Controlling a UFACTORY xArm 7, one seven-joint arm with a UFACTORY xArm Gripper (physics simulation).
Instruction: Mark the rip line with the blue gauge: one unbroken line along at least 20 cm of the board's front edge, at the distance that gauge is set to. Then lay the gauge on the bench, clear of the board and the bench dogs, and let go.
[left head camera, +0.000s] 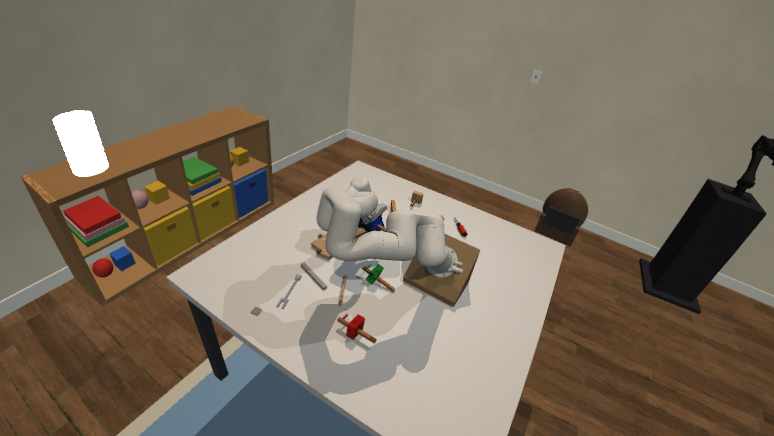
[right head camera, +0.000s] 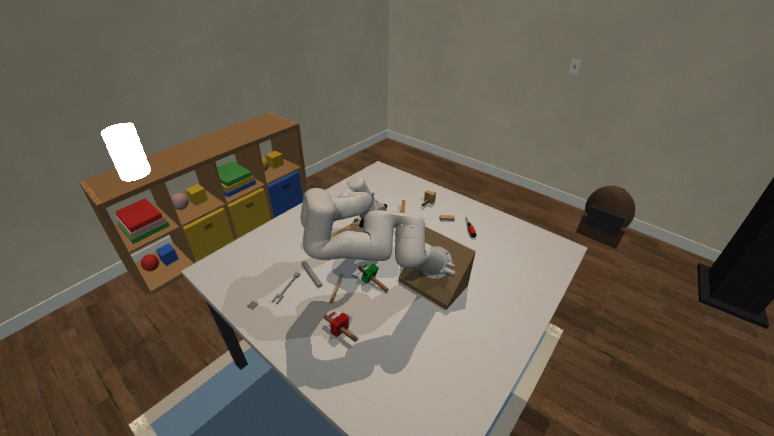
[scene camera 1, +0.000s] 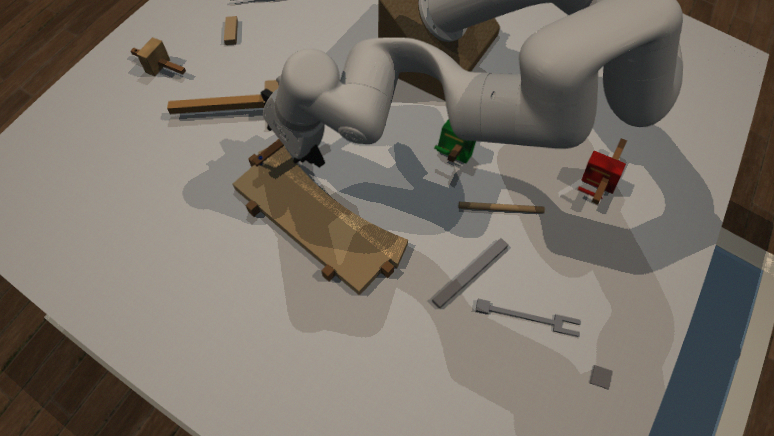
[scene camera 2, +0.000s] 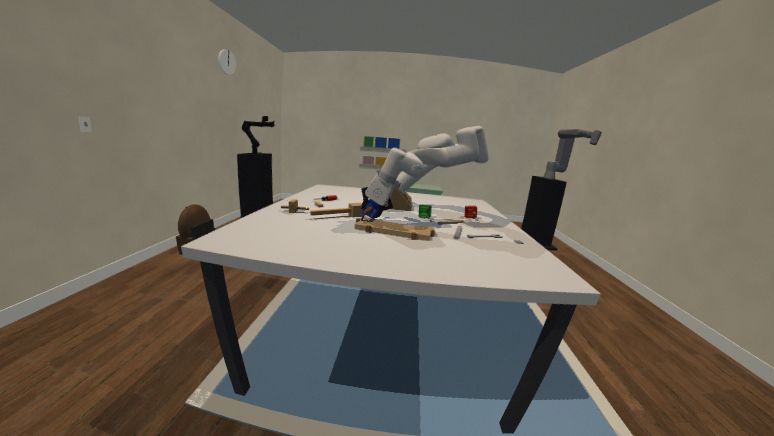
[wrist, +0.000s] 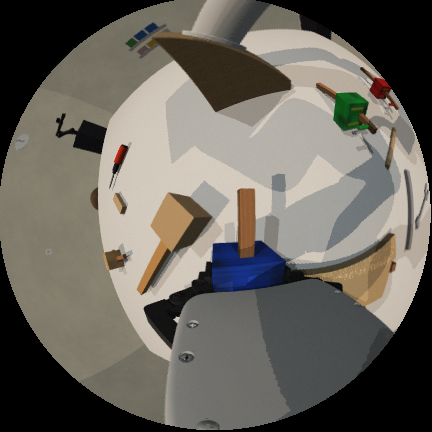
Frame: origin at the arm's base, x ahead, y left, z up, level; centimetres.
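Where they show: gripper, fingertip midpoint: (left head camera: 374, 225) (scene camera 1: 287, 141) (scene camera 2: 369, 212) (wrist: 241, 271); arm's base, origin of the base link: (right head camera: 436, 262) (scene camera 1: 442, 10) (wrist: 213, 39).
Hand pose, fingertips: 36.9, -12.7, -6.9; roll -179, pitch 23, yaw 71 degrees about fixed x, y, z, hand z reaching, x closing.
Each offset is from my fingertips to the top centre of the thing, as dx, dy, dz. "spot": to the spot under its first point.
My gripper (scene camera 2: 372, 209) (wrist: 241, 271) is shut on the blue gauge {-0.6, +0.8, +5.7} (left head camera: 375, 223) (scene camera 2: 370, 211) (wrist: 245, 276), a blue block with a brown beam. The gauge is at the left end of the board {+8.6, +11.1, -2.1} (scene camera 1: 303, 216) (scene camera 2: 395, 230) (wrist: 367, 282) in scene camera 1; its beam {spot: +4.5, -0.3, +2.2} (scene camera 1: 270, 152) reaches over that end. Whether it touches the board cannot be told. The board lies flat, with a grainy band along its curved, robot-side edge. Brown bench dogs {+13.1, +0.8, -1.6} (scene camera 1: 252, 207) {+17.2, +18.3, -1.6} (scene camera 1: 328, 272) {+12.2, +26.4, -1.6} (scene camera 1: 386, 269) stand against the board. A marked line cannot be made out.
A mallet {-3.5, -15.0, +1.3} (scene camera 1: 216, 103) (wrist: 180, 222) lies close beside the gripper. A green gauge {-17.2, +26.5, +2.3} (scene camera 1: 456, 141) (wrist: 351, 111), red gauge {-22.7, +52.6, +2.4} (scene camera 1: 602, 172), wooden stick {-7.6, +38.5, -2.9} (scene camera 1: 501, 207), grey bar {+6.0, +38.6, -3.1} (scene camera 1: 470, 273), forked tool {+8.7, +50.0, -3.3} (scene camera 1: 522, 315) and grey square {spot: +12.5, +64.1, -3.8} (scene camera 1: 601, 376) lie right of the board. A wooden gauge {-6.2, -36.7, +1.4} (scene camera 1: 152, 56) lies beyond the mallet.
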